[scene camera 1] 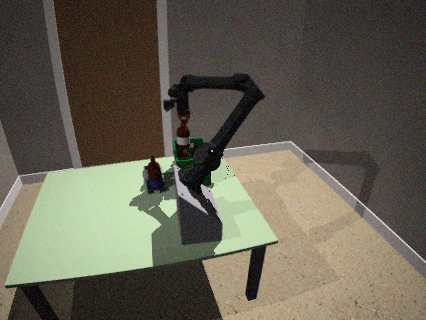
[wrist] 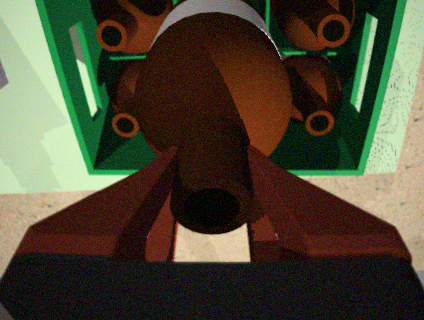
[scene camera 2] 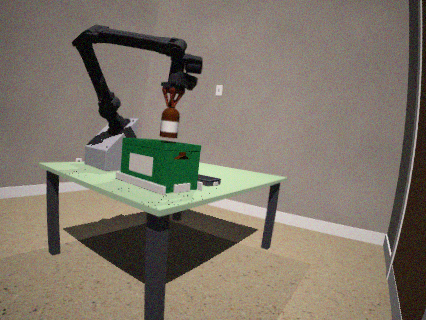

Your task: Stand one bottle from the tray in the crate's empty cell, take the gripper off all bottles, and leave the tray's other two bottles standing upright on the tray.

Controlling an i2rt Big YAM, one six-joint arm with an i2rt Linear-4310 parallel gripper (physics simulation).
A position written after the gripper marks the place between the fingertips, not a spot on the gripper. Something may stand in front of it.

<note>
In view: the gripper (wrist: 212, 159) and a blue-labelled bottle (wrist: 121, 90).
</note>
